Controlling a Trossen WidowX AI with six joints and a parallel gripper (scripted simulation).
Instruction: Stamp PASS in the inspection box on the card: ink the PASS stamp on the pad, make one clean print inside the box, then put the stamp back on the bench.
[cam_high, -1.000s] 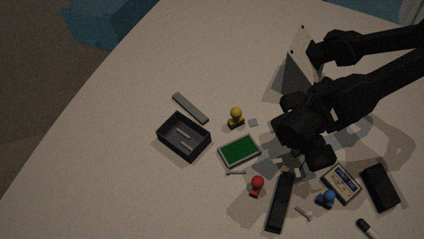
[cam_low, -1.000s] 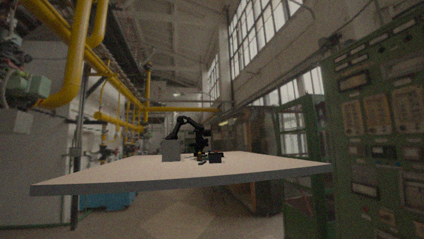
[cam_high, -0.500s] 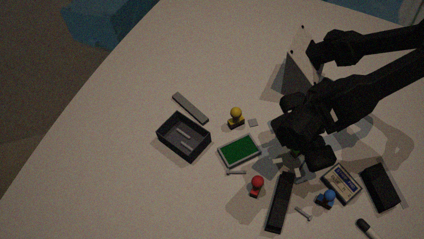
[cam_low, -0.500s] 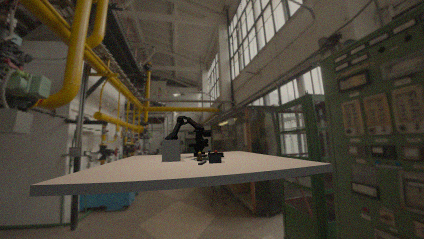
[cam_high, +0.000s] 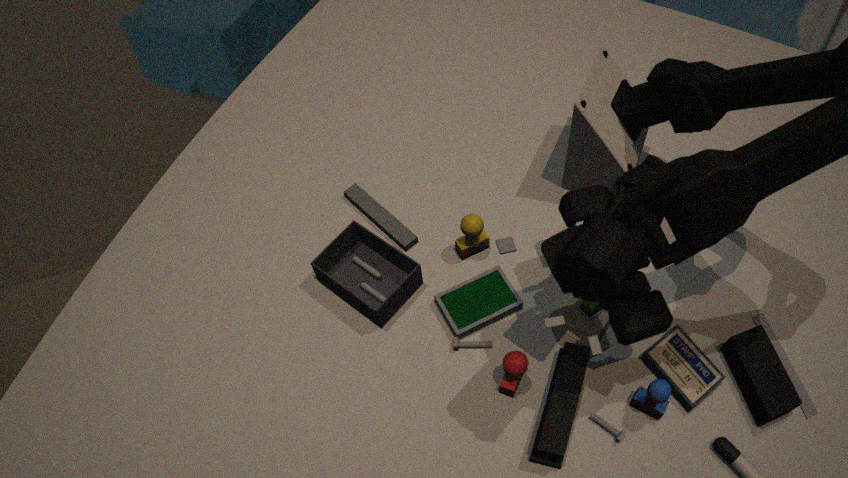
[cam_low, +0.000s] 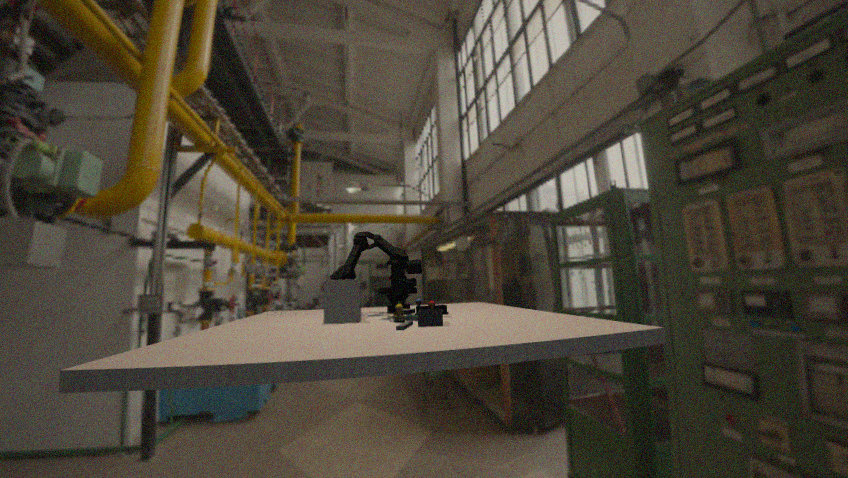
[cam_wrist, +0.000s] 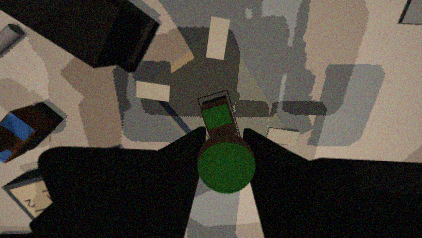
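Now: gripper tip right at the green-knobbed stamp. The rest, counted from my gripper tip: labelled stamp-pad tin (13 cm to the left, 4 cm ahead, 1 cm below); then long black block (14 cm ahead, 1 cm to the left, 1 cm below); then pale card (3 cm below, 1 cm ahead).
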